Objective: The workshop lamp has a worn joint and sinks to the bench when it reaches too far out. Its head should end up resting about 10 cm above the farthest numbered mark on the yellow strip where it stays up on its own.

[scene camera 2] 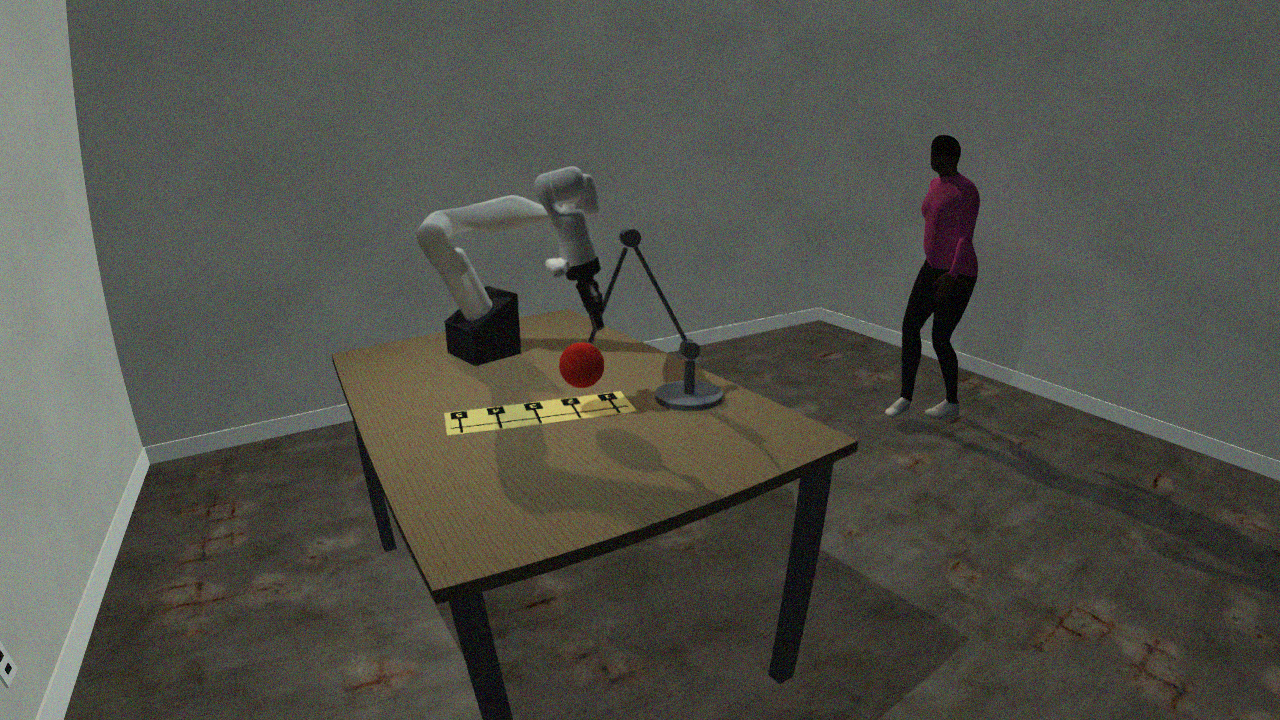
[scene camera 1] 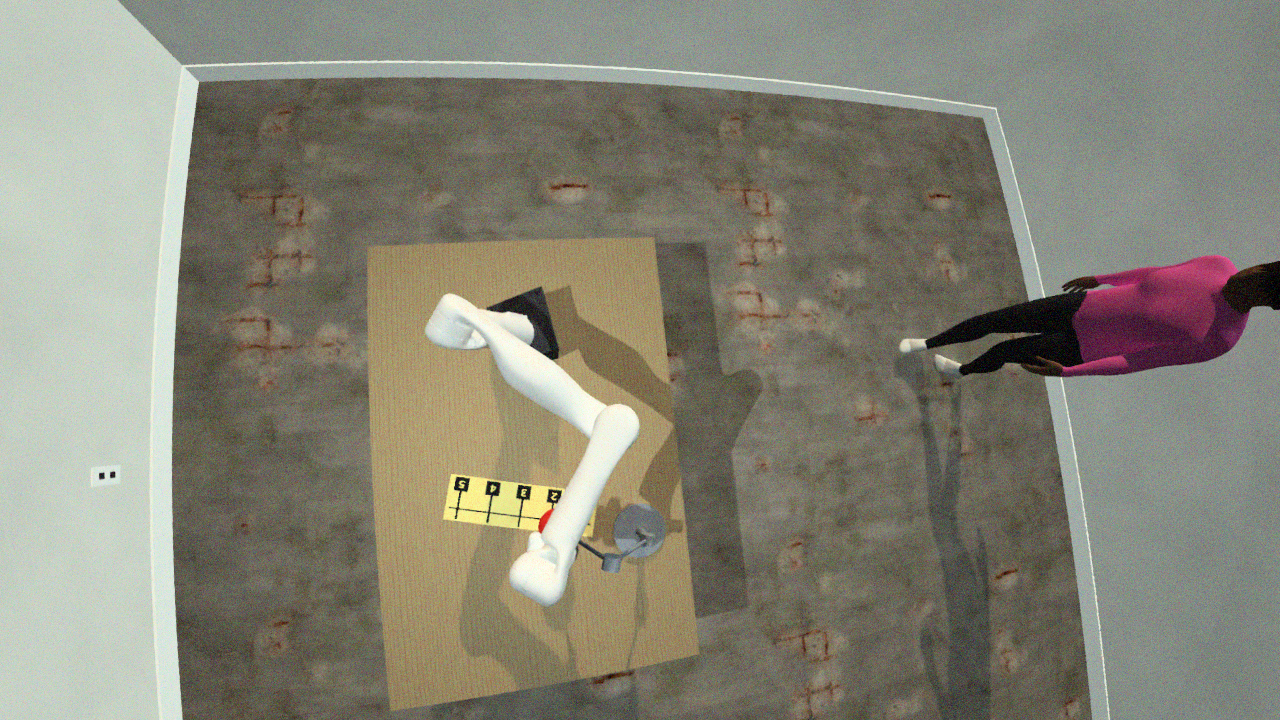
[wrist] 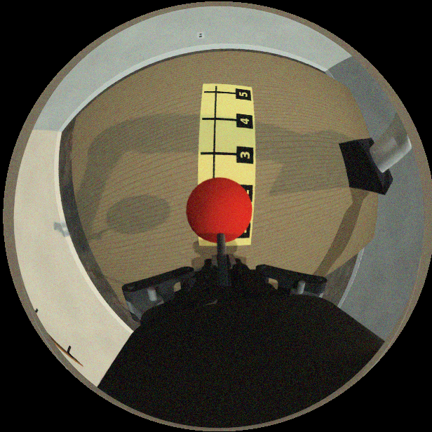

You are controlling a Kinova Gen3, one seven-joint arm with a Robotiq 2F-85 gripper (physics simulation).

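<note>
The lamp's head is a red ball. It hangs in the air above the yellow strip, near mark 2. My gripper is shut on the lamp's dark upper arm just above the head; in the first scene view the robot's arm hides it. The lamp's grey round base stands beside the mark 1 end. The lamp's elbow joint is high above the table. Mark 5 lies at the strip's far end from the base.
The robot's black mount stands on the wooden table. The white robot arm reaches over the strip's mark 1 end. A person in pink stands away from the table.
</note>
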